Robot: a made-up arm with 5 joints.
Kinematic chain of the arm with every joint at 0, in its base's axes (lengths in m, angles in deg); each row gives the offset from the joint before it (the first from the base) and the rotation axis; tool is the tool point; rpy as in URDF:
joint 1: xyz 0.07 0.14 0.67 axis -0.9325 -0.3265 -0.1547
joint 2: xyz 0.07 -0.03 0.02 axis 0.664 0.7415 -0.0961
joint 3: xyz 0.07 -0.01 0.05 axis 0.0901 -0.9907 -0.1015
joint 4: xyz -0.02 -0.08 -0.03 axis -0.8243 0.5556 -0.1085
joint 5: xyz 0.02 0 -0.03 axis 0.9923 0.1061 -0.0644
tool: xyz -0.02 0 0.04 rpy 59.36 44.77 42.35
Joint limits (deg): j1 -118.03..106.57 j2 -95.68..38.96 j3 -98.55..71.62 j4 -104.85..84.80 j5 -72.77..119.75
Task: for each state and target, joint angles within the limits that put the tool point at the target. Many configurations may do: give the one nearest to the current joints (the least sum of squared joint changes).
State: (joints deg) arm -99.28 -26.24 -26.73 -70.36 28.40
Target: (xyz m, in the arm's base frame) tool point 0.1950 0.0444 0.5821
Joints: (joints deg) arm -70.28 -38.25 -18.79 -73.49 30.46
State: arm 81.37 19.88 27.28 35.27 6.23
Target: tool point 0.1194 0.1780 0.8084
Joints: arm 106.57 20.99 12.84 21.71 -44.21
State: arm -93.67 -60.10 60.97 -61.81 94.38
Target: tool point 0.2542 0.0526 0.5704
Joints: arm -97.14 -64.55 71.62 -33.29 84.47
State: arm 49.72 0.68 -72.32 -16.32 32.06
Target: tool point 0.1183 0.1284 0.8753
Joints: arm 61.39 -0.64 -79.90 -12.52 51.41
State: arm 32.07 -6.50 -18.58 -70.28 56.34
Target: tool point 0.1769 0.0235 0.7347
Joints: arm 26.36 11.02 -30.68 -84.39 78.14
